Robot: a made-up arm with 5 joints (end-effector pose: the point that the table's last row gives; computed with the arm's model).
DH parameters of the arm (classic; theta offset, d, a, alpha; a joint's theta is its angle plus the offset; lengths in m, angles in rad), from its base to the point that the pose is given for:
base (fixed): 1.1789 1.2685 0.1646 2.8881
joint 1: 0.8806 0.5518 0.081 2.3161
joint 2: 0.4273 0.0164 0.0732 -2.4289
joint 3: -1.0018 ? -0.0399 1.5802
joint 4: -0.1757 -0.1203 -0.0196 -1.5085
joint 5: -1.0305 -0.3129 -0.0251 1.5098
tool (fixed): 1.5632 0.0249 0 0
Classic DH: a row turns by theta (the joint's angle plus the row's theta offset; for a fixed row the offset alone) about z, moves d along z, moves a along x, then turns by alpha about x.
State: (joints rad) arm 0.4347 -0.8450 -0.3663 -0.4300 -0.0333
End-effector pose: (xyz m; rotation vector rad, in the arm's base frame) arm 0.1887 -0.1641 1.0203 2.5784 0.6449 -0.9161
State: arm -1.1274 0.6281 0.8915 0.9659 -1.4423
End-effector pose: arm 0.1563 0.5217 0.6389 -0.9672 0.4354 -1.0094
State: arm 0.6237 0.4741 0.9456 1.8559 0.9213
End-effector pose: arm 0.5970 0.0756 0.5980 -0.1972 -1.8166 -1.7726
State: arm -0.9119 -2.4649 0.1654 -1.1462 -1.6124
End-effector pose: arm 0.2326 -0.1007 0.4996 1.6581 -0.2743 1.5341
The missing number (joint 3, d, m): 0.0425
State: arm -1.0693 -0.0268 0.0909 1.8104 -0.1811
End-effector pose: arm 0.0848 0.4980 0.5532 0.0678 -0.5433 -0.5470
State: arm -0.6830 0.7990 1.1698 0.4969 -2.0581
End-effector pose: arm 0.3420 0.4696 0.7962 -0.9087 1.2777 -1.0303
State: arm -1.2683 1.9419 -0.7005 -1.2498 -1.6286
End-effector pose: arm 0.1829 0.0975 0.3097 1.4121 -1.4889 1.1835
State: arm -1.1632 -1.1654 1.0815 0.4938 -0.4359
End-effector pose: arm 0.2195 0.0498 1.0264 2.0850 0.7987 -1.4283
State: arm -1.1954 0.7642 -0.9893 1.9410 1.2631
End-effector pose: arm -0.0358 -0.0298 0.6862 0.6306 0.7840 0.8560
